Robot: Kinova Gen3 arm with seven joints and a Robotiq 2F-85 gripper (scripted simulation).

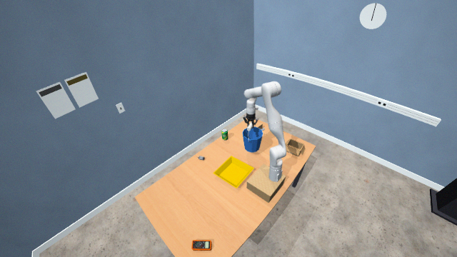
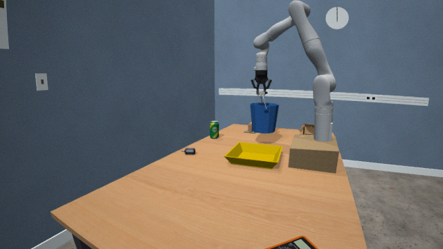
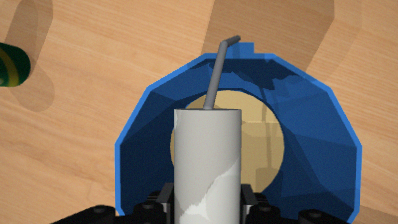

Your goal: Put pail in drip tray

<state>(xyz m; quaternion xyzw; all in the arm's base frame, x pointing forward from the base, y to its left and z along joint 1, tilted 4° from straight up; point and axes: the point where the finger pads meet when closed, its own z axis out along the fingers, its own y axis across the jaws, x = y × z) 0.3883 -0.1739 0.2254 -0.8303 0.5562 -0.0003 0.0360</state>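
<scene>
Now: hand 3 cm above the wire handle and 1 cm past it. The rest, counted from my hand: blue pail (10 cm below, 1 cm behind); green soda can (33 cm ahead, 27 cm below, 2 cm to the left); yellow drip tray (32 cm below, 30 cm to the left, 7 cm behind).
</scene>
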